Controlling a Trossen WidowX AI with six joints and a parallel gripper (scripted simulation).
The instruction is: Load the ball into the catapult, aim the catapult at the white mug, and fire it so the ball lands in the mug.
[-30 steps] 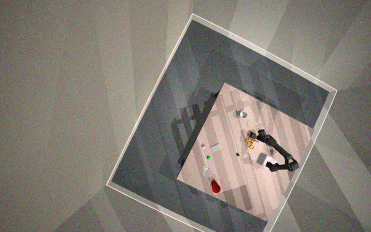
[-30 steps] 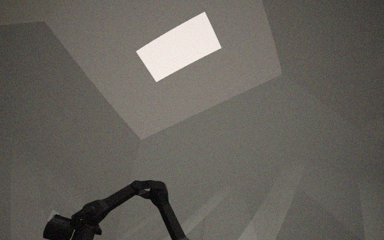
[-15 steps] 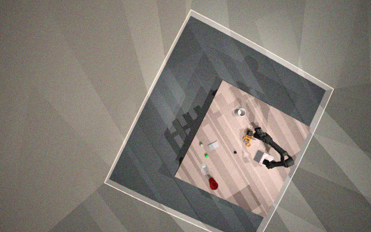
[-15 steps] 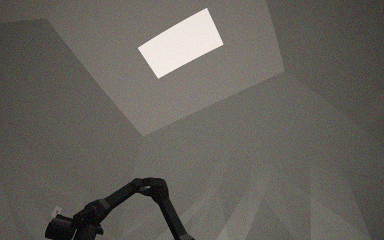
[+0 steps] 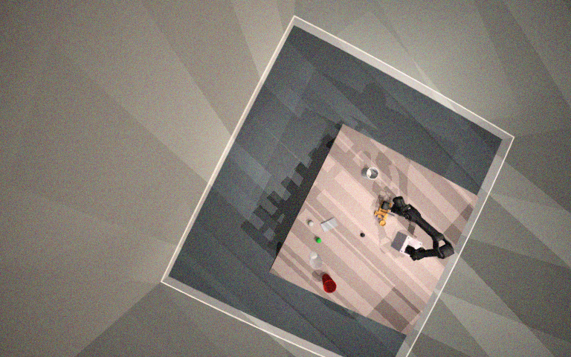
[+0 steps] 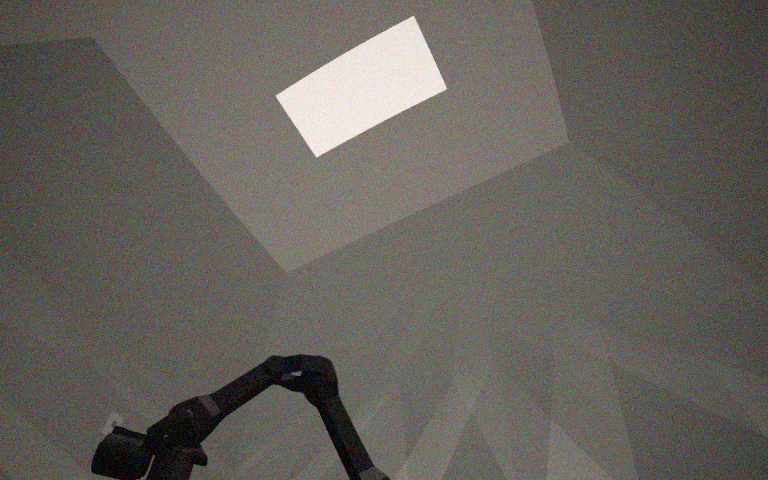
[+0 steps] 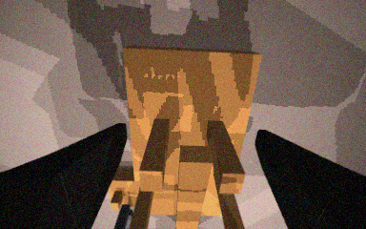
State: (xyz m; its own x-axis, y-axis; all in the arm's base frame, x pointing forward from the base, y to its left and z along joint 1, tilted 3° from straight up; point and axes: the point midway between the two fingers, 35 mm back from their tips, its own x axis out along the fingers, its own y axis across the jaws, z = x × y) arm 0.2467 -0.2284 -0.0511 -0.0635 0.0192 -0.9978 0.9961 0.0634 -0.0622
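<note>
My gripper tip is now 4 cm to the right of the catapult frame and 4 cm below it. The rest, counted from my gripper tip: orange wooden catapult 1 cm ahead, 6 cm to the left, 1 cm above; then white mug 25 cm ahead, 18 cm to the right, 1 cm below; then dark ball 7 cm ahead, 28 cm to the left, 2 cm below.
</note>
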